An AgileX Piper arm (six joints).
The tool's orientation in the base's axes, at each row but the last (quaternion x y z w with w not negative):
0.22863, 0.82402, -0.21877, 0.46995
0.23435, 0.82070, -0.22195, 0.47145
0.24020, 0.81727, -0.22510, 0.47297
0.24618, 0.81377, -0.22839, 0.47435
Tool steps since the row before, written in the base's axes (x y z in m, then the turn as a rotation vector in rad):
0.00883, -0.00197, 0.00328, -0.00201, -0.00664, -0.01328
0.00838, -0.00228, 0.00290, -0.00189, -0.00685, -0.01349
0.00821, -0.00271, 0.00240, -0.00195, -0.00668, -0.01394
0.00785, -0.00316, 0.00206, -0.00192, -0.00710, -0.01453
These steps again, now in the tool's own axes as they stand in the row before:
-0.00721, 0.00309, 0.00557, 0.01139, -0.00455, 0.00861
-0.00668, 0.00276, 0.00562, 0.01148, -0.00461, 0.00891
-0.00619, 0.00251, 0.00599, 0.01194, -0.00445, 0.00897
-0.00577, 0.00211, 0.00617, 0.01237, -0.00468, 0.00951

